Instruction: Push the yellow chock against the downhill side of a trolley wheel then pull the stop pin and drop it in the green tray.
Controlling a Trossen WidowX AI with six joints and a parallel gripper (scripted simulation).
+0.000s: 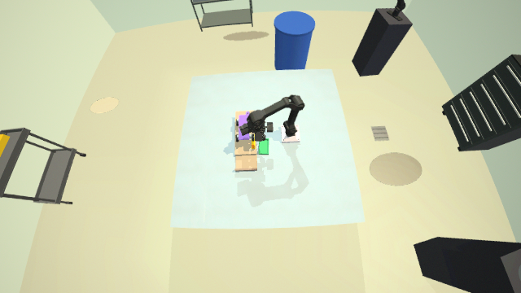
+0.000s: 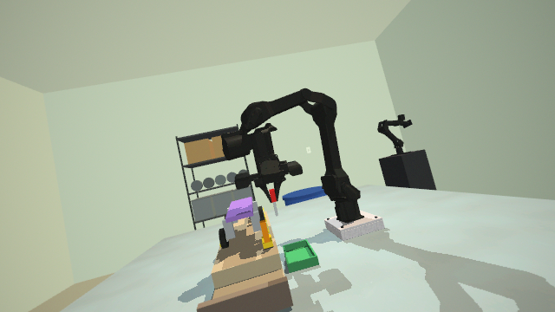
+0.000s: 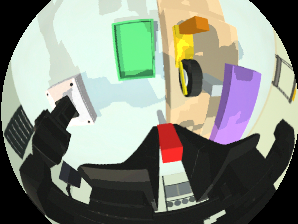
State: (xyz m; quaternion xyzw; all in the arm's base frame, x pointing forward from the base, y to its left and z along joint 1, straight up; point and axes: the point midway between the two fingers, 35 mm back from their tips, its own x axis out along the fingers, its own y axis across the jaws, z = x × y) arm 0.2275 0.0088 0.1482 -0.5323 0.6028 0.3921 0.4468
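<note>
The green tray is 2 cm behind my gripper tip, 7 cm to the left of it and 15 cm below it. The rest, counted from my gripper tip: red-headed stop pin (right at my gripper tip); then yellow chock (5 cm ahead, 7 cm to the left, 7 cm below); then trolley (9 cm ahead, 4 cm to the right, 4 cm below).
</note>
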